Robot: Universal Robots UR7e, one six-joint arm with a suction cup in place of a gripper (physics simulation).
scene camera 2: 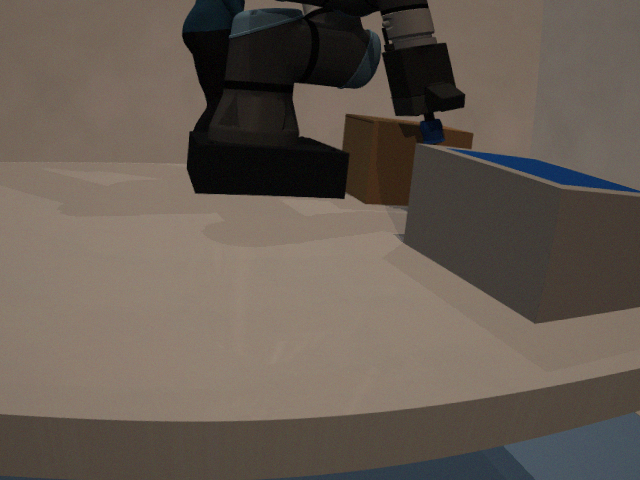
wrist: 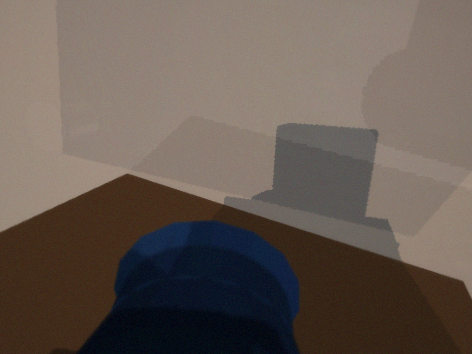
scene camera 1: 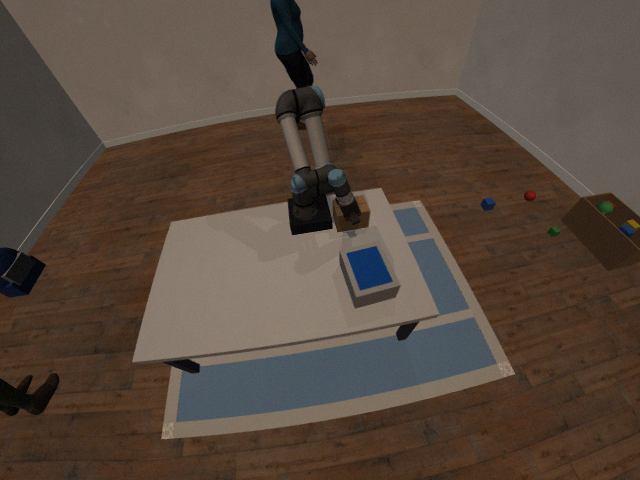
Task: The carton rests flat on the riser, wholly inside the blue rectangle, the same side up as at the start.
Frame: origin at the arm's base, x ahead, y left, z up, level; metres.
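Where they show: end effector, tool point: (scene camera 2: 434, 141) (wrist: 205, 300); arm's base, origin of the base link: (scene camera 2: 252, 140) (scene camera 1: 305, 211).
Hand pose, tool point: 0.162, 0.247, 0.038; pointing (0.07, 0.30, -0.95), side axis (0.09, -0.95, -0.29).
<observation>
Each offset is from my tool point to the top centre of the thing, as dx, dy, dz. Level surfaces: height alone.
A brown carton @(-0.099, +0.000, +0.020) (scene camera 1: 363, 210) (scene camera 2: 379, 160) (wrist: 362, 289) stands on the table @(dz -0.110) (scene camera 1: 232, 289) (scene camera 2: 207, 335), right beside the robot base (scene camera 1: 309, 216) (scene camera 2: 266, 170) and behind the riser. The grey riser @(+0.293, -0.005, +0.010) (scene camera 1: 374, 296) (scene camera 2: 490, 232) carries a blue rectangle @(+0.293, -0.005, +0.010) (scene camera 1: 369, 267) (scene camera 2: 542, 169) with nothing on it. My suction cup (scene camera 1: 353, 221) (scene camera 2: 431, 131) (wrist: 207, 266) is right at the carton's top face, near the edge that faces the riser. I cannot tell whether it touches. The carton rests on the table and is not lifted.
A person (scene camera 1: 291, 41) stands behind the robot; another's legs (scene camera 1: 30, 395) show at the lower left. A blue-and-white rug (scene camera 1: 335, 371) lies under the table. A toy box (scene camera 1: 602, 232), small cubes (scene camera 1: 487, 204) and a red ball (scene camera 1: 530, 195) are on the floor at right.
</observation>
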